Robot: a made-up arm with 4 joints. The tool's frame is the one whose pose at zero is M. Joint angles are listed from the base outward.
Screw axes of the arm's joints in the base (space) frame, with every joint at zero. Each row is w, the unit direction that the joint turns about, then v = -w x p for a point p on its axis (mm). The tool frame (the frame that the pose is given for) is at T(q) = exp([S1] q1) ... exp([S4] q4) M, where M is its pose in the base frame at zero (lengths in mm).
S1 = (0, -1, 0, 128.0, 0.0, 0.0)
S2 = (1, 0, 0, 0.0, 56.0, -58.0)
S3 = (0, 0, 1, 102.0, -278.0, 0.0)
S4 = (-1, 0, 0, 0.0, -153.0, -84.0)
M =
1 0 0 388.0
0 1 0 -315.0
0 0 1 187.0
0 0 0 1
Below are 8 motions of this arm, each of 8 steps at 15 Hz.
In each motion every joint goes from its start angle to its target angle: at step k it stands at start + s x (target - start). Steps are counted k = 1, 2, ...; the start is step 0. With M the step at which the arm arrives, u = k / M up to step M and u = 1 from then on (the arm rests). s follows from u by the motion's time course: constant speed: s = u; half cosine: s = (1 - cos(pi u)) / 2; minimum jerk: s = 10 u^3 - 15 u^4 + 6 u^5.
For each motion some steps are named. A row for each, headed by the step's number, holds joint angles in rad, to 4 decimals.
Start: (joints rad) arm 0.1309 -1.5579 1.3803 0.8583
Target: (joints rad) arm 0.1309 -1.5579 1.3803 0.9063
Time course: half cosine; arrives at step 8
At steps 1, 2, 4, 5, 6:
1: 0.1309 -1.5579 1.3803 0.8601
2: 0.1309 -1.5579 1.3803 0.8653
4: 0.1309 -1.5579 1.3803 0.8823
5: 0.1309 -1.5579 1.3803 0.8915
6: 0.1309 -1.5579 1.3803 0.8993

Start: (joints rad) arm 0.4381 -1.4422 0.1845 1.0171
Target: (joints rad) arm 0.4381 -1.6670 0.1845 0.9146
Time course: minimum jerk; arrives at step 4
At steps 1, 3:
1: 0.4381 -1.4655 0.1845 1.0065
3: 0.4381 -1.6437 0.1845 0.9252

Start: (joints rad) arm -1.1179 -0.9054 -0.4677 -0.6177
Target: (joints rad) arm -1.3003 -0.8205 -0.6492 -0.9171
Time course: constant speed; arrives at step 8
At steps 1, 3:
1: -1.1407 -0.8948 -0.4904 -0.6551
3: -1.1863 -0.8736 -0.5358 -0.7300

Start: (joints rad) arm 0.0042 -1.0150 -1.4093 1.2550
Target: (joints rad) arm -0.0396 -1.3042 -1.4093 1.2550
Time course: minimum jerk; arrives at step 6
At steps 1, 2, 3, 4, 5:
1: 0.0026 -1.0253 -1.4093 1.2550
2: -0.0050 -1.0757 -1.4093 1.2550
3: -0.0177 -1.1596 -1.4093 1.2550
4: -0.0304 -1.2435 -1.4093 1.2550
5: -0.0380 -1.2939 -1.4093 1.2550

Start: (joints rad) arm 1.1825 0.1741 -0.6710 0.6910
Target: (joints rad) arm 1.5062 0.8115 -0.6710 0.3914
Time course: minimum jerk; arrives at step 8
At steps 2, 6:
2: 1.2160 0.2401 -0.6710 0.6600
6: 1.4727 0.7455 -0.6710 0.4224

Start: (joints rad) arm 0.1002 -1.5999 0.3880 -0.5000
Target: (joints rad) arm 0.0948 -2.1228 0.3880 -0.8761
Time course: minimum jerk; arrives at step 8
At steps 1, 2, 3, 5, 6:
1: 0.1001 -1.6083 0.3880 -0.5060
2: 0.0996 -1.6540 0.3880 -0.5389
3: 0.0987 -1.7438 0.3880 -0.6035
5: 0.0963 -1.9789 0.3880 -0.7726
6: 0.0954 -2.0687 0.3880 -0.8372

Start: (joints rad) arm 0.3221 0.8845 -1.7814 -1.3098
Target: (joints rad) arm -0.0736 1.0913 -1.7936 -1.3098
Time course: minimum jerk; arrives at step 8
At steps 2, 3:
2: 0.2811 0.9059 -1.7827 -1.3098
3: 0.2132 0.9414 -1.7848 -1.3098

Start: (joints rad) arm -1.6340 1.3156 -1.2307 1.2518
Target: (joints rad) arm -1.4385 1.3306 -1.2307 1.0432
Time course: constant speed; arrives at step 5
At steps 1, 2, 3, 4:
1: -1.5949 1.3186 -1.2307 1.2101
2: -1.5558 1.3216 -1.2307 1.1684
3: -1.5167 1.3246 -1.2307 1.1266
4: -1.4776 1.3276 -1.2307 1.0849

